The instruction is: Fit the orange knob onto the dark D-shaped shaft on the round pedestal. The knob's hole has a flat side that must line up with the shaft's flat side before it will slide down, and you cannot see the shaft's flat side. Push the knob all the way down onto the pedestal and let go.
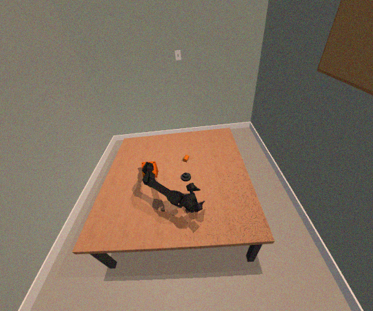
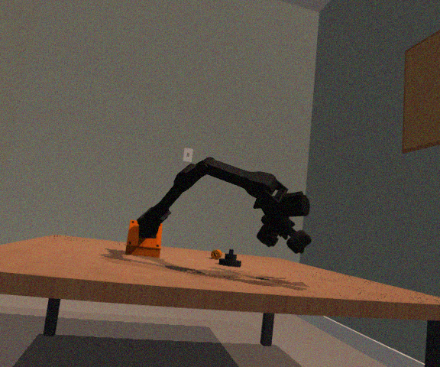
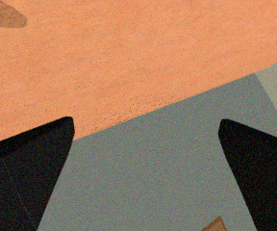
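My gripper tip is now 90 mm past the orange knob, 510 mm to the right of it and 80 mm above it. From my gripper tip the other things lie so: pedestal (110 mm behind, 280 mm to the left, 70 mm below).
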